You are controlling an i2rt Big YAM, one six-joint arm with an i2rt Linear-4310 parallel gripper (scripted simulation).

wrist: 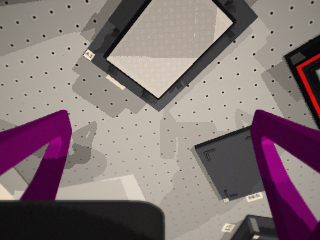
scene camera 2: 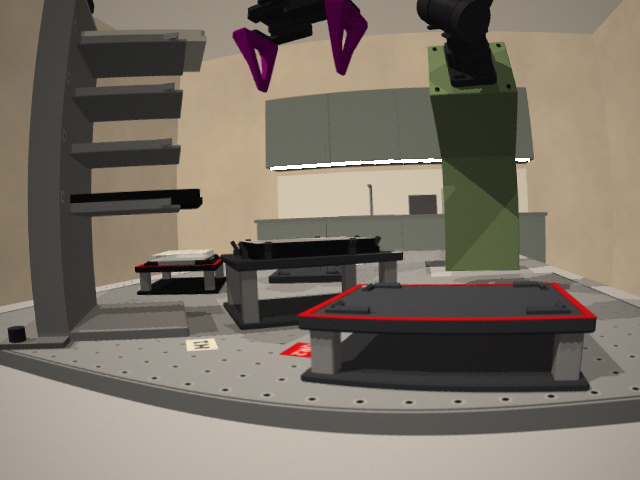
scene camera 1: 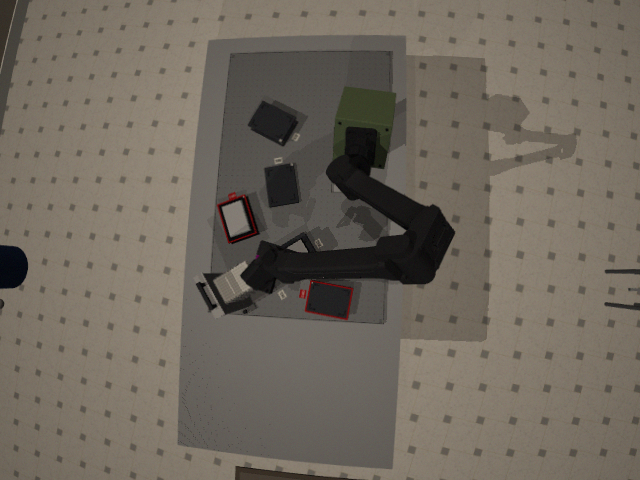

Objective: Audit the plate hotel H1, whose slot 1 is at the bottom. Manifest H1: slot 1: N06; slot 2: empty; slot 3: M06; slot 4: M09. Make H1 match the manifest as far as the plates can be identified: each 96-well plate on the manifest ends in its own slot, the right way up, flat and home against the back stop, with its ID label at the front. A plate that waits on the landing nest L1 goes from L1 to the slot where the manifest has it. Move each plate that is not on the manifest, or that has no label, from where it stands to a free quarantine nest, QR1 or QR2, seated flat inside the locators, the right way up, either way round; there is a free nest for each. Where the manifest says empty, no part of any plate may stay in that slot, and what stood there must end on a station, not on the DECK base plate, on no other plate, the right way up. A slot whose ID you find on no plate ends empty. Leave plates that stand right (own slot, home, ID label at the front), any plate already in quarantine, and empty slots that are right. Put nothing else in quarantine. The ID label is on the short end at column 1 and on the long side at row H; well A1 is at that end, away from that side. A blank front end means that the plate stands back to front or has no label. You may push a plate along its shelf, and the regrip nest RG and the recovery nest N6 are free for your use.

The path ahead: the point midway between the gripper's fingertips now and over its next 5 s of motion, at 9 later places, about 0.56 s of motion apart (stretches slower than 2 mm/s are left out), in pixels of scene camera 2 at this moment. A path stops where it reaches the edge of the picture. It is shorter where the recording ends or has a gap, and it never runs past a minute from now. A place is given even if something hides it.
The gripper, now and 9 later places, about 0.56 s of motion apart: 299, 82; 295, 103; 298, 148; 306, 186; 304, 195; 303, 214; 304, 232; 305, 249; 304, 246; 303, 232
